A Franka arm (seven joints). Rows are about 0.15 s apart.
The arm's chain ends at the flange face. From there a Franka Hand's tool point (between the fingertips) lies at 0.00 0.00 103.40 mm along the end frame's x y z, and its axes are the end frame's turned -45 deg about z.
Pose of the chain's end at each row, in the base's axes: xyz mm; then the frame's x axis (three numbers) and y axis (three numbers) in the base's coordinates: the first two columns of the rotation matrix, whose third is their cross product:
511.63 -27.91 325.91 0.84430 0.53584 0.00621 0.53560 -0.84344 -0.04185
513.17 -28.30 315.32 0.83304 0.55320 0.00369 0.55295 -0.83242 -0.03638
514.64 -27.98 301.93 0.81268 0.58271 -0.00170 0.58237 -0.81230 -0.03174
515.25 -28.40 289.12 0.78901 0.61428 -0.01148 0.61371 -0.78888 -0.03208
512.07 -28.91 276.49 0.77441 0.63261 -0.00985 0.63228 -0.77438 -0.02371
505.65 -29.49 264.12 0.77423 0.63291 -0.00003 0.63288 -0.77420 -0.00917
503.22 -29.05 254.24 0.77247 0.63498 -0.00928 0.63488 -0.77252 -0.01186
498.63 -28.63 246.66 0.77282 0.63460 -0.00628 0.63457 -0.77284 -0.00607
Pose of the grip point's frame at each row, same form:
509.85 -23.91 222.60 0.21828 0.97530 0.03398 0.97574 -0.21751 -0.02520
511.41 -24.96 211.99 0.19805 0.97978 0.02833 0.98004 -0.19744 -0.02312
512.58 -25.42 198.58 0.16285 0.98642 0.02124 0.98645 -0.16234 -0.02365
512.28 -26.51 185.78 0.12396 0.99218 0.01457 0.99187 -0.12346 -0.03080
509.73 -27.66 173.12 0.10050 0.99489 0.00980 0.99468 -0.10025 -0.02373
505.05 -28.76 160.72 0.09995 0.99498 0.00646 0.99498 -0.09991 -0.00651
501.70 -28.71 150.85 0.09729 0.99525 0.00182 0.99515 -0.09726 -0.01495
497.73 -28.56 143.26 0.09776 0.99521 -0.00015 0.99518 -0.09775 -0.00873

